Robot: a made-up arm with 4 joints.
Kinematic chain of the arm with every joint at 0, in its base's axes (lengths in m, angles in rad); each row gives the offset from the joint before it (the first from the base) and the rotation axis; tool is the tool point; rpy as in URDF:
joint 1: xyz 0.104 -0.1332 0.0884 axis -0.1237 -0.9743 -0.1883
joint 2: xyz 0 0.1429 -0.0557 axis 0.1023 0.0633 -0.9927
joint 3: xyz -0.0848 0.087 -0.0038 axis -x
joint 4: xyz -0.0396 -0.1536 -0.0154 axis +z
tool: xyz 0.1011 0.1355 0.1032 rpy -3.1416 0 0
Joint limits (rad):
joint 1: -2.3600..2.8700
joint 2: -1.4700..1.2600
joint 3: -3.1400..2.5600
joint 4: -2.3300..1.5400
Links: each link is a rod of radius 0.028 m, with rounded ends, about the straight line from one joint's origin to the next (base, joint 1, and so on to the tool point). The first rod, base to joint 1, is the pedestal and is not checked.
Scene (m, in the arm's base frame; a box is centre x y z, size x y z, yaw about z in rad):
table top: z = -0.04
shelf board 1: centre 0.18 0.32 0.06 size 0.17 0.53 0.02 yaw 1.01
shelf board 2: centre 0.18 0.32 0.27 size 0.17 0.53 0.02 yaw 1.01
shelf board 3: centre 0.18 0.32 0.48 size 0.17 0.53 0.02 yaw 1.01
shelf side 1: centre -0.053 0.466 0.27 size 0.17 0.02 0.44 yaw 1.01
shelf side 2: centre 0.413 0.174 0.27 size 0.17 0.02 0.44 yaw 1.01
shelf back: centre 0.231 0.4 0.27 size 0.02 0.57 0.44 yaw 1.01
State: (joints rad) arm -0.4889 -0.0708 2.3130 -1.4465
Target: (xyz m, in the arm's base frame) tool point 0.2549 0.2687 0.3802
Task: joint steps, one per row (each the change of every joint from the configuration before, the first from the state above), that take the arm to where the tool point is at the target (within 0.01 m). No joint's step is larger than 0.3 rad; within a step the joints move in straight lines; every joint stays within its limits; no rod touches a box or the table.
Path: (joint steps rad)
1: 0.0080 -0.1606 -0.1501 0.2182
2: 0.0080 -0.1605 -0.1501 0.2181
3: 0.0080 -0.1606 -0.1501 0.2182
4: -0.1581 -0.0724 -0.0483 -0.2242
5: -0.1581 -0.0724 -0.0484 -0.2242
6: -0.1581 -0.0724 -0.0483 -0.2242
7: -0.1581 -0.0724 -0.0483 -0.2243
8: -0.2445 0.2124 0.1892 -0.2137
9: -0.2446 0.2124 0.1891 -0.2137
10: -0.2446 0.2124 0.1892 -0.2137

